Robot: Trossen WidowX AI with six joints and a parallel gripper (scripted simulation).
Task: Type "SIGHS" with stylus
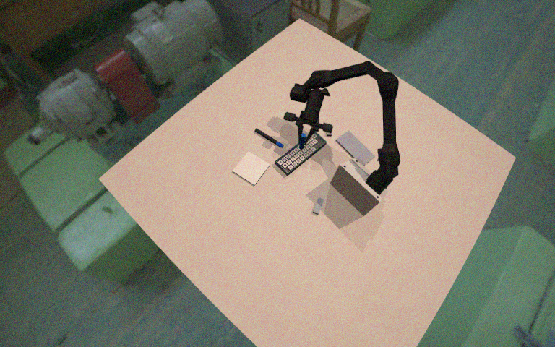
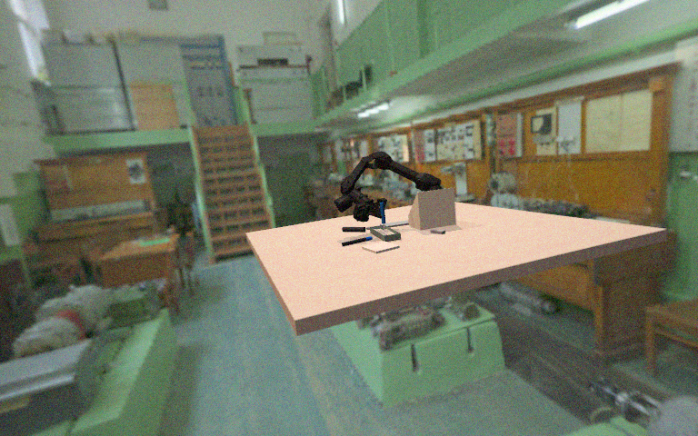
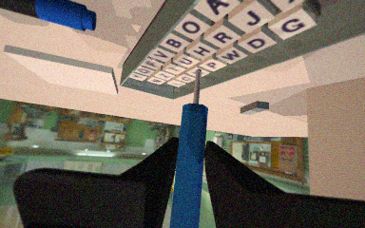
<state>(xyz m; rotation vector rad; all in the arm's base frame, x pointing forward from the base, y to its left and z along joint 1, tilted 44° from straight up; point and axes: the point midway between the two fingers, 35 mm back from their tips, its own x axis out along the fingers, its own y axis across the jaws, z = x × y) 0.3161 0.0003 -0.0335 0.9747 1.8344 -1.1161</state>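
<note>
My gripper tip is 110 mm short of the pen, 80 mm above it and 40 mm to the right of it. Round my gripper tip: stylus tip 50 mm below; pale square pad 190 mm to the left, 90 mm ahead, 80 mm below; stylus 10 mm below.
</note>
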